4 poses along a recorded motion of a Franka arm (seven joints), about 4.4 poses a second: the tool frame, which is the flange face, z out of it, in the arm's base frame.
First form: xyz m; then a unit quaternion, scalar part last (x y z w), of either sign.
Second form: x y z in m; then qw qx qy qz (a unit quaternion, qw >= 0). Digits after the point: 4 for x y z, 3 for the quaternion.
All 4 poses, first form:
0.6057 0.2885 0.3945 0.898 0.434 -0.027 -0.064
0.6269 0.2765 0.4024 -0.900 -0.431 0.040 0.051
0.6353 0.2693 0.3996 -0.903 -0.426 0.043 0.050
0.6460 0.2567 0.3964 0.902 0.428 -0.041 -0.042
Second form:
0.6057 0.2885 0.3945 0.064 -0.898 -0.434 0.027
0.6269 0.2765 0.4024 0.051 -0.900 -0.431 0.040
0.6353 0.2693 0.3996 0.050 -0.903 -0.426 0.043
0.6460 0.2567 0.3964 0.042 -0.902 -0.428 0.041

